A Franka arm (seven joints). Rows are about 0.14 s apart.
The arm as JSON. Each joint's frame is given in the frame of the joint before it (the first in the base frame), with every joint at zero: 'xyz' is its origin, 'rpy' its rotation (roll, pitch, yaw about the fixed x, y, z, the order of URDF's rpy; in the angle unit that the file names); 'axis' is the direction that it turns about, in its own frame. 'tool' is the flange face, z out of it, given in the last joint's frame.
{
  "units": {
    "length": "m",
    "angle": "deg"
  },
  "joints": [
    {
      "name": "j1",
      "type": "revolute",
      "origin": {
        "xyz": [
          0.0,
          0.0,
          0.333
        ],
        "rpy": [
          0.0,
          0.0,
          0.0
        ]
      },
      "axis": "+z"
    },
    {
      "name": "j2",
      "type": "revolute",
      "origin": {
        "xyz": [
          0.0,
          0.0,
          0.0
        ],
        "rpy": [
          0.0,
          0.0,
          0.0
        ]
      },
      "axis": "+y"
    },
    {
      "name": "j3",
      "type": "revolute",
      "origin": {
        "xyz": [
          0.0,
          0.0,
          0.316
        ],
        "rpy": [
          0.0,
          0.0,
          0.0
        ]
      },
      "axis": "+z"
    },
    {
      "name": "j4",
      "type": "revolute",
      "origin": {
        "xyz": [
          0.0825,
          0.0,
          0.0
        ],
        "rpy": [
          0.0,
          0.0,
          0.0
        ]
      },
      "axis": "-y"
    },
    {
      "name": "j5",
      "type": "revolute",
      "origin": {
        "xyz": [
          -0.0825,
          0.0,
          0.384
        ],
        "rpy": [
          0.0,
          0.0,
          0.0
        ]
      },
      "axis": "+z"
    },
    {
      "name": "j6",
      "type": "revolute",
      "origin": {
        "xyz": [
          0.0,
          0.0,
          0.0
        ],
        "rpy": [
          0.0,
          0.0,
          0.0
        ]
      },
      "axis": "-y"
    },
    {
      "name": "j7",
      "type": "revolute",
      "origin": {
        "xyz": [
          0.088,
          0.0,
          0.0
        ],
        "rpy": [
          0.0,
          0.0,
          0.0
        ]
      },
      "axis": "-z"
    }
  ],
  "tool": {
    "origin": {
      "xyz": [
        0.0,
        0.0,
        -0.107
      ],
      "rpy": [
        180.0,
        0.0,
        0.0
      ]
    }
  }
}
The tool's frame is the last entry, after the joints.
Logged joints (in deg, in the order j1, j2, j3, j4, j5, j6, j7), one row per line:
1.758 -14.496 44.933 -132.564 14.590 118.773 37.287
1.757 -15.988 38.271 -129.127 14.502 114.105 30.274
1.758 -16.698 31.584 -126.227 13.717 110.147 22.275
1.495 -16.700 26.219 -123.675 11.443 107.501 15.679
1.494 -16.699 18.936 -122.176 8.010 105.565 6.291
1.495 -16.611 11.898 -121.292 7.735 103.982 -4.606
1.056 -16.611 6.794 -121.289 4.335 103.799 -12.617
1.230 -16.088 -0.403 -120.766 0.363 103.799 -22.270
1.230 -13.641 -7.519 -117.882 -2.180 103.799 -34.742
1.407 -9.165 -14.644 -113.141 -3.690 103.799 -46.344
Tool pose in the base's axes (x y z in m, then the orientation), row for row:
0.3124 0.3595 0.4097 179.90 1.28 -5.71
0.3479 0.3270 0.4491 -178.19 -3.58 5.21
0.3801 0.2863 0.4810 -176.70 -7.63 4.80
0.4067 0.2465 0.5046 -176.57 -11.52 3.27
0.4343 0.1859 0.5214 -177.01 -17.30 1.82
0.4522 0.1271 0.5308 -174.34 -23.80 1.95
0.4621 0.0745 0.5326 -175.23 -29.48 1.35
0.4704 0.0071 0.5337 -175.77 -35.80 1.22
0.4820 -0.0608 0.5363 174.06 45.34 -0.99
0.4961 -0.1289 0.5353 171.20 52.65 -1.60
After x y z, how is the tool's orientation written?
As a rotation vector, in degrees.
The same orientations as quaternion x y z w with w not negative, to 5 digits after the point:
0.99947 0.00711 -0.03172 0.00004
-0.99926 -0.02008 0.02922 0.01482
-0.99834 -0.04311 0.02712 0.02679
-0.99736 -0.06507 0.01847 0.02639
-0.99503 -0.09725 0.01023 0.01865
-0.99014 -0.13517 0.01107 0.03518
-0.98591 -0.16587 0.00760 0.02009
-0.97985 -0.19957 0.00680 0.00539
0.96769 0.25207 -0.00550 0.00113
0.95575 0.29393 -0.00893 0.00768

